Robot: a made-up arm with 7 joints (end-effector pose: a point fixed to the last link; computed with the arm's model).
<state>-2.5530 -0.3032 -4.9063 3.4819 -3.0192 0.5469 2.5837</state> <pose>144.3 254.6 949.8 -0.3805 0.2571 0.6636 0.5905</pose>
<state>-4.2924 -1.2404 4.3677 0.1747 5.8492 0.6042 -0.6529</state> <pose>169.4 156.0 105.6 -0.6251 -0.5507 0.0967 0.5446</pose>
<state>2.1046 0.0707 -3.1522 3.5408 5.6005 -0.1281 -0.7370</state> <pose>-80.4 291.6 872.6 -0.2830 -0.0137 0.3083 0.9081</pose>
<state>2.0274 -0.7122 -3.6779 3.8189 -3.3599 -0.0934 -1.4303</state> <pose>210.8 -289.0 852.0 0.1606 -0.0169 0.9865 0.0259</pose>
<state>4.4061 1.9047 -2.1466 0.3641 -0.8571 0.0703 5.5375</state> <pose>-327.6 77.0 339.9 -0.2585 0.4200 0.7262 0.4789</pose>
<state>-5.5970 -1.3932 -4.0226 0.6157 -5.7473 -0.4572 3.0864</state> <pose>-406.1 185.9 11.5 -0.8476 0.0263 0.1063 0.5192</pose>
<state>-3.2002 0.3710 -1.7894 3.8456 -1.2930 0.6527 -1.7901</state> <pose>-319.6 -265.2 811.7 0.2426 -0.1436 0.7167 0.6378</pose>
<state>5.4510 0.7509 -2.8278 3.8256 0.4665 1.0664 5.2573</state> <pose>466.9 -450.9 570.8 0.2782 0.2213 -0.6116 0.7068</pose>
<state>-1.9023 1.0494 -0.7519 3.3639 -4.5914 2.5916 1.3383</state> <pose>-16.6 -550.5 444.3 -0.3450 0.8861 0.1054 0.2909</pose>
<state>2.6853 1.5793 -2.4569 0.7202 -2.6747 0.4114 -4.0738</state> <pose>100.1 253.0 511.0 0.2061 0.2462 0.7900 0.5223</pose>
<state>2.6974 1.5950 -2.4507 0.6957 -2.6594 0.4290 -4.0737</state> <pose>98.0 251.2 505.3 0.2026 0.2417 0.7944 0.5191</pose>
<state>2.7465 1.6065 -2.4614 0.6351 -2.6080 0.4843 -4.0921</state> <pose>91.7 238.4 500.3 0.2015 0.2172 0.8125 0.5020</pose>
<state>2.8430 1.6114 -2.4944 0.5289 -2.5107 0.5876 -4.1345</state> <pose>82.4 209.4 494.5 0.2080 0.1638 0.8424 0.4694</pose>
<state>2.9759 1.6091 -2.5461 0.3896 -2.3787 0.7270 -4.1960</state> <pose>76.4 164.6 483.2 0.2304 0.0851 0.8686 0.4303</pose>
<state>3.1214 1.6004 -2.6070 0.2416 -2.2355 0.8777 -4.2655</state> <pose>79.2 112.7 461.2 0.2728 -0.0004 0.8757 0.3983</pose>
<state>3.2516 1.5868 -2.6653 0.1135 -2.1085 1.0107 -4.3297</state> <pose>89.1 67.4 431.1 0.3261 -0.0689 0.8622 0.3815</pose>
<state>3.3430 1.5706 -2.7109 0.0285 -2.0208 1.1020 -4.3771</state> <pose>99.0 38.0 404.4 0.3722 -0.1085 0.8412 0.3769</pose>
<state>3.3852 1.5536 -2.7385 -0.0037 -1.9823 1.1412 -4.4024</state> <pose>105.0 26.1 391.9 0.3983 -0.1225 0.8275 0.3763</pose>
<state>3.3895 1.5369 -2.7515 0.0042 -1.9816 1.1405 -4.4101</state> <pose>107.5 26.2 393.3 0.4067 -0.1215 0.8242 0.3749</pose>
